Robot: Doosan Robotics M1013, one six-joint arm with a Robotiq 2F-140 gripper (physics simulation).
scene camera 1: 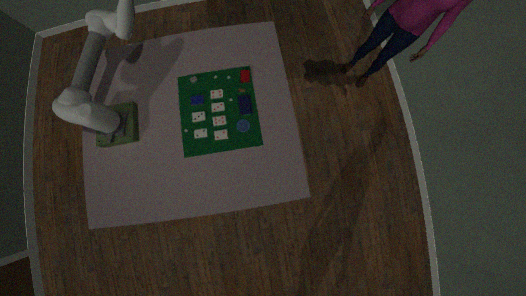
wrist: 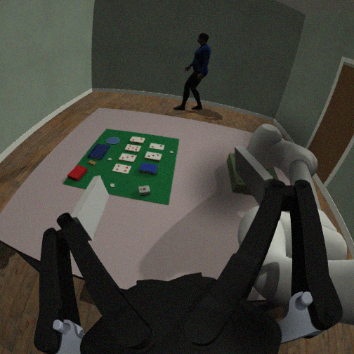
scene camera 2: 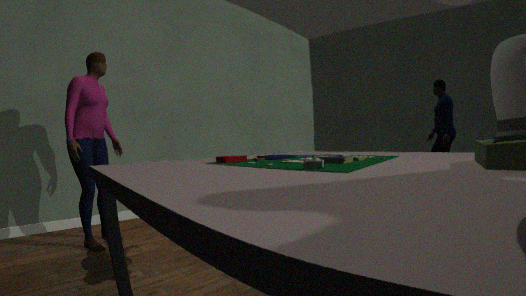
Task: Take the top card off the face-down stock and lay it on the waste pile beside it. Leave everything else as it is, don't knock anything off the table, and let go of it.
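Places are measured from the arm's base along level axes (x right, y ahead, z up), in millimetres.
Pixels of known places: arm's base, origin of the base link: [scene camera 1: 114,124].
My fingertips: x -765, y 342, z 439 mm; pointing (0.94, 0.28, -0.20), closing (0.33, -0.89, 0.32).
For each thing: its top centre in the pictures, then the offset to it from my fingertips. Level surfaces: height alone.
- green mat, its level: dz -511 mm
- white face-up card with dark pips, middle of its top: [scene camera 1: 198,116] dx +702, dy +244, dz -498 mm
- white card, middle of its top: [scene camera 1: 200,133] dx +819, dy +264, dz -507 mm
- red box, middle of its top: [scene camera 2: 231,156] [scene camera 1: 245,75] dx +396, dy +558, dz -490 mm
- dark blue tray, middle of its top: [scene camera 2: 276,155] [scene camera 1: 245,104] dx +617, dy +565, dz -498 mm
- blue disc, middle of its top: [scene camera 1: 243,125] dx +764, dy +553, dz -506 mm
- grey block, middle of its top: [scene camera 2: 314,157] [scene camera 1: 192,78] dx +424, dy +186, dz -482 mm
The face-down stock [scene camera 1: 197,99] [scene camera 2: 335,159] [wrist: 148,168] is a small blue-backed stack on the green mat [scene camera 1: 200,150] [wrist: 160,197]. Beside it lies a white face-up card with dark pips [scene camera 1: 198,117] [wrist: 153,156], which appears to be the top of the waste pile. Another white card [scene camera 1: 200,133] [wrist: 156,146] lies farther along the same row. My gripper [wrist: 167,172] is open and empty, with its fingers wide apart. It hangs high above the table, apart from the cards. The gripper does not show in the two scene views.
Several face-up cards lie in a second row. The mat also holds a red box [scene camera 1: 244,76] [wrist: 77,173], a dark blue tray [scene camera 1: 245,104] [wrist: 99,151], a blue disc [scene camera 1: 243,125] [wrist: 113,140] and a grey block [scene camera 1: 193,79] [wrist: 144,190]. Two people stand beyond the table.
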